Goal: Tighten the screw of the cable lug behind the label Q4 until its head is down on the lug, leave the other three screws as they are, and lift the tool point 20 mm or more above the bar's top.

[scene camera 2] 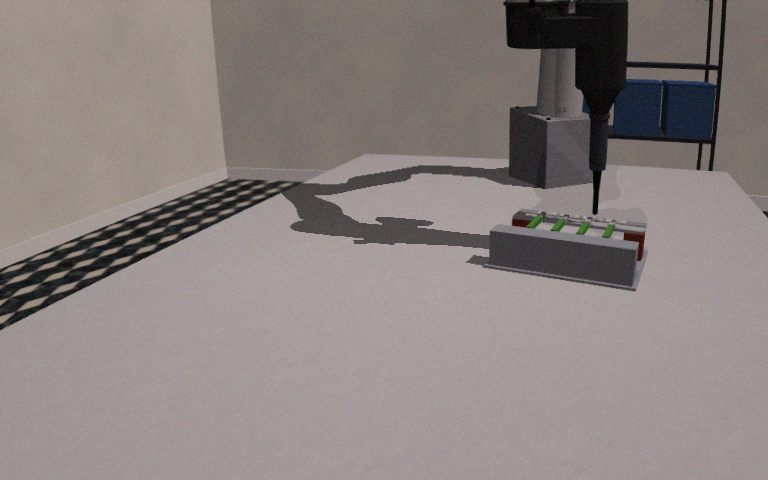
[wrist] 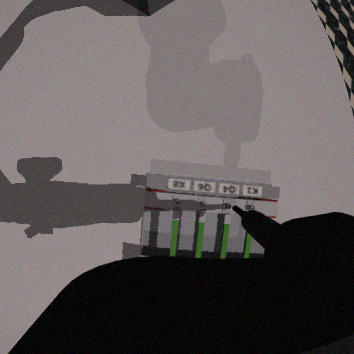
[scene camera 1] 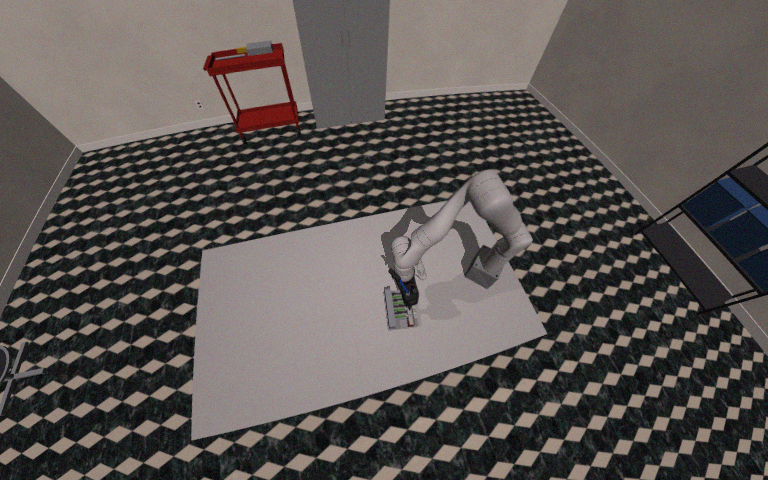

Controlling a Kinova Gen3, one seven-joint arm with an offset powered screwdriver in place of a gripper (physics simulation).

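Seen in the pictures: end effector, tool point: [scene camera 2: 594,214] [wrist: 234,207] [scene camera 1: 409,309]; arm's base, origin of the base link: [scene camera 2: 558,113] [scene camera 1: 491,263].
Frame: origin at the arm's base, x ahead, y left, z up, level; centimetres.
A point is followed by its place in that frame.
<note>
The terminal block [scene camera 1: 390,311] {x 52.2, y 8.7, z -9.0 cm} [scene camera 2: 560,257] {x 53.3, y 6.7, z -11.2 cm} stands on the table with green cables. In the wrist view its labels read upside down: X8 [wrist: 179,184] {x 40.4, y 3.4, z -9.6 cm}, Q6 [wrist: 204,187] {x 40.9, y 6.5, z -9.6 cm}, Q4 [wrist: 228,189] {x 41.3, y 9.6, z -9.6 cm} and K1 [wrist: 252,190] {x 41.5, y 12.9, z -9.6 cm}. The Q4 screw [wrist: 228,205] {x 43.3, y 9.5, z -9.1 cm} shows beside the tool tip. The X8 screw [wrist: 176,201] {x 42.5, y 3.0, z -9.1 cm}, Q6 screw [wrist: 202,203] {x 42.9, y 6.2, z -9.1 cm} and K1 screw [wrist: 250,206] {x 43.5, y 12.4, z -8.9 cm} also show. Head heights are too small to tell. My screwdriver [scene camera 1: 410,294] [scene camera 2: 595,211] {x 43.9, y 10.1, z -7.8 cm} [wrist: 235,207] {x 43.4, y 9.8, z -7.1 cm} points down, its tip slightly above the bar in scene camera 2 and between the Q4 and K1 screws in the wrist view, nearer Q4. It has no fingers.
The block's grey front wall faces scene camera 2. The arm's grey base [scene camera 1: 483,271] {x 5.2, y 2.8, z -0.8 cm} [scene camera 2: 543,150] {x 8.4, y -1.8, z -6.4 cm} stands on the white table top [scene camera 1: 271,339] {x 107.9, y 8.4, z -13.8 cm} [scene camera 2: 283,367] {x 81.7, y -13.9, z -13.8 cm}. A red cart [scene camera 1: 266,117], a grey cabinet [scene camera 1: 345,62] and a rack with blue bins [scene camera 1: 712,202] [scene camera 2: 688,110] stand farther off.
</note>
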